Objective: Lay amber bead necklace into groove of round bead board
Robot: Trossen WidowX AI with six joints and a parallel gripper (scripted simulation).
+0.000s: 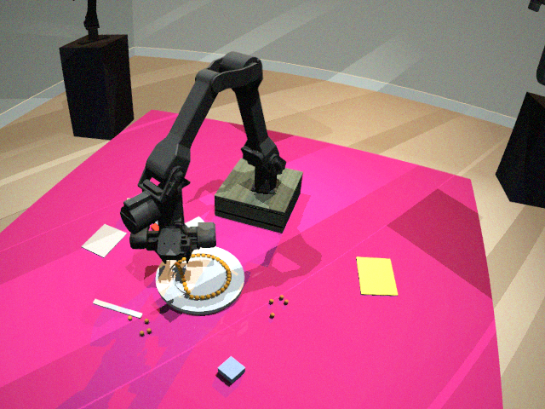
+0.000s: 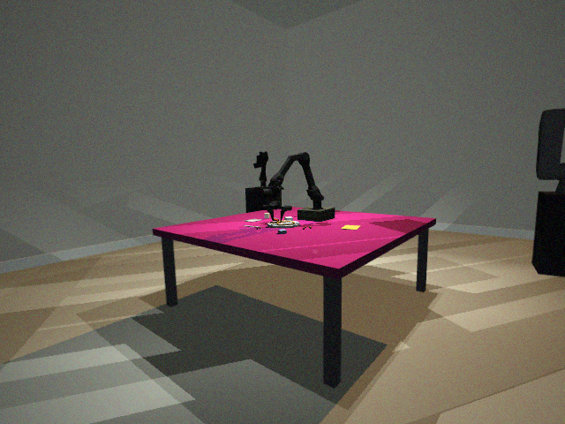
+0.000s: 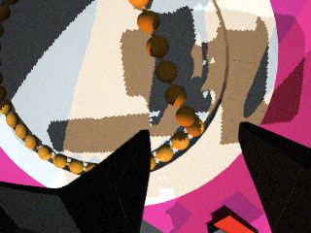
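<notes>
My gripper tip is now 6 cm to the right of the round bead board, 2 cm short of it and 1 cm above it. From my gripper tip the other things lie so: white block (13 cm behind, 1 cm to the left); then red-handled tool (11 cm behind, 9 cm to the right, 1 cm below); then white strip (16 cm ahead, 9 cm to the right, 2 cm below).
</notes>
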